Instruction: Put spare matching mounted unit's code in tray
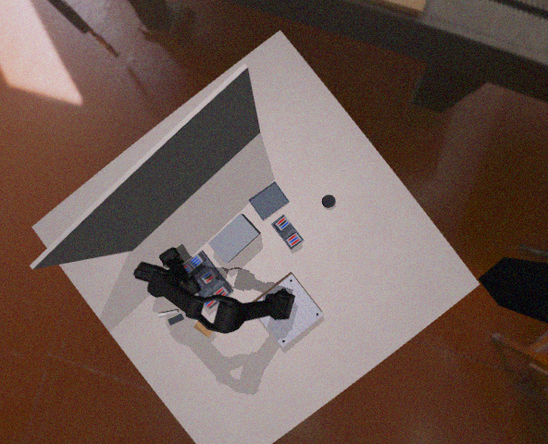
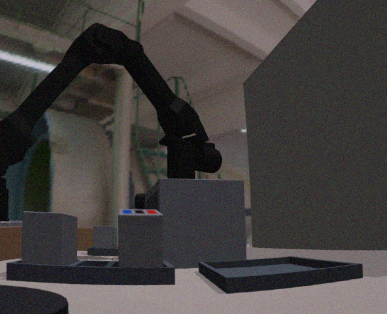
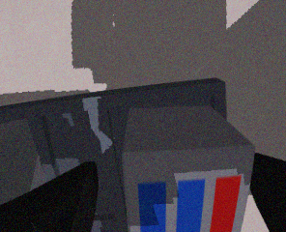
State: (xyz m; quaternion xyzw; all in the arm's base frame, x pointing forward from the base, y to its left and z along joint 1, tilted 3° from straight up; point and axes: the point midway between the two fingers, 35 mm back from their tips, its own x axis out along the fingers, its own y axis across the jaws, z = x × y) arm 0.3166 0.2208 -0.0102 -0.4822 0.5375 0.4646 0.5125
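My gripper tip is now 10 mm short of the dark tray, 420 mm to the left of it and 20 mm above it. Also, from my gripper tip: grey wall panel: 230 mm ahead, 210 mm to the right, 210 mm above; then grey mounted unit: 30 mm behind, 220 mm to the right, 30 mm above.
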